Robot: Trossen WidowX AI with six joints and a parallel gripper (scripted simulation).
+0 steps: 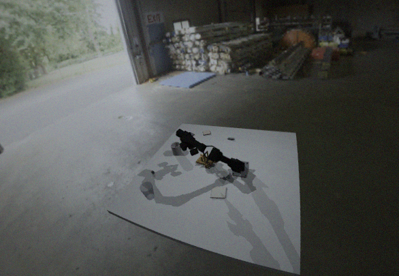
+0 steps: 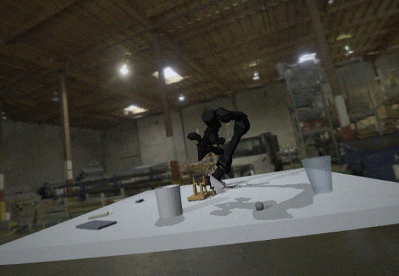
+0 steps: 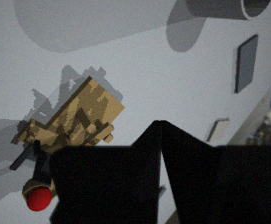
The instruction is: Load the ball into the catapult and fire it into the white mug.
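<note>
My gripper tip is now 190 mm past the red ball and 110 mm above it. Round my gripper tip: small wooden catapult (120 mm below, 120 mm behind); small grey ball (330 mm ahead, 180 mm to the left, 160 mm below); grey-white cylindrical mug (220 mm ahead, 140 mm below, 110 mm to the right).
</note>
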